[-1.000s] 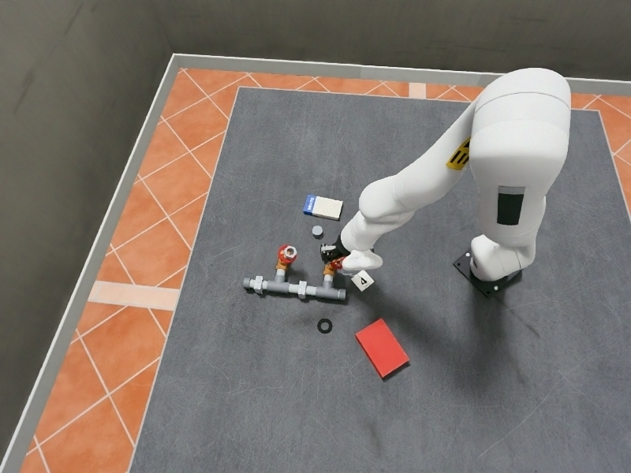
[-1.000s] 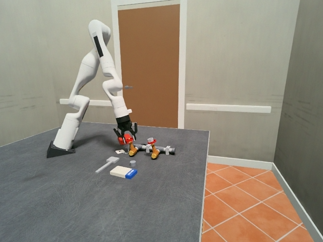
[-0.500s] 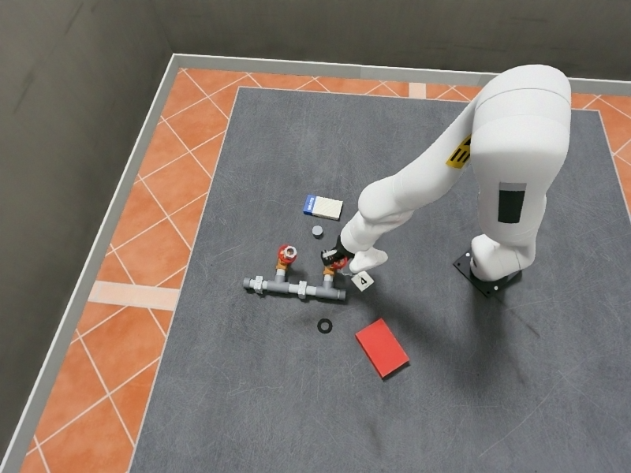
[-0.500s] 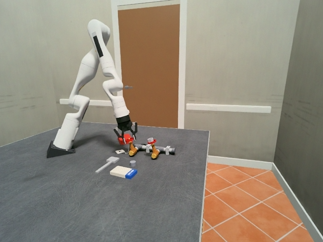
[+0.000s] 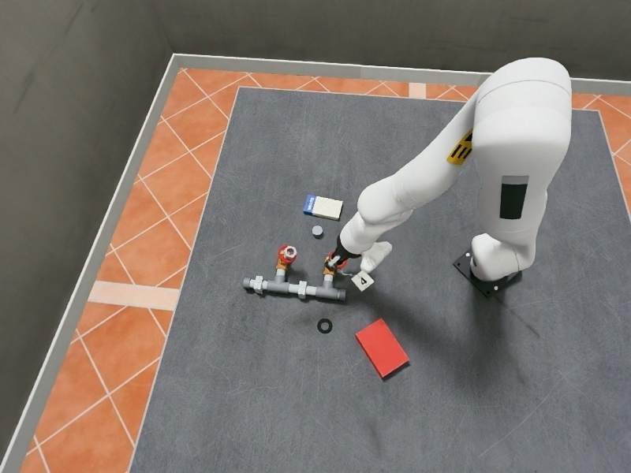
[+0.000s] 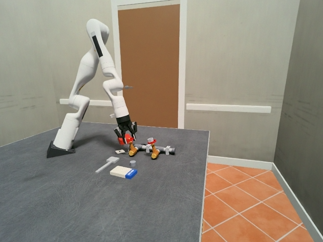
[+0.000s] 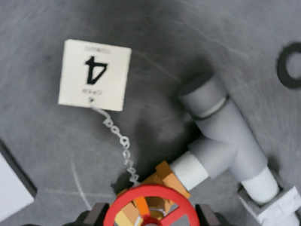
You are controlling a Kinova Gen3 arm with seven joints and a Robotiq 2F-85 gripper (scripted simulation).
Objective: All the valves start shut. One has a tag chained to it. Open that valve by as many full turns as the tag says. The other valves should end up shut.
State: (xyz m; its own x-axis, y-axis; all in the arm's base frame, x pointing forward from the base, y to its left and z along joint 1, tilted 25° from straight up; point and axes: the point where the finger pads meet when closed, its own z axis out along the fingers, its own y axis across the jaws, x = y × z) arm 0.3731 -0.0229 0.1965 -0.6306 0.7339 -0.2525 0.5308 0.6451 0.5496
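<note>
Right now my hand is 70 mm past the white tag, 20 mm to the right of it and 90 mm above it. Round my hand: grey paddle (60 mm behind, 130 mm to the right, 90 mm below); then blue box (50 mm ahead, 210 mm to the right, 80 mm below); then red block (120 mm behind, 200 mm to the left, 80 mm below).
</note>
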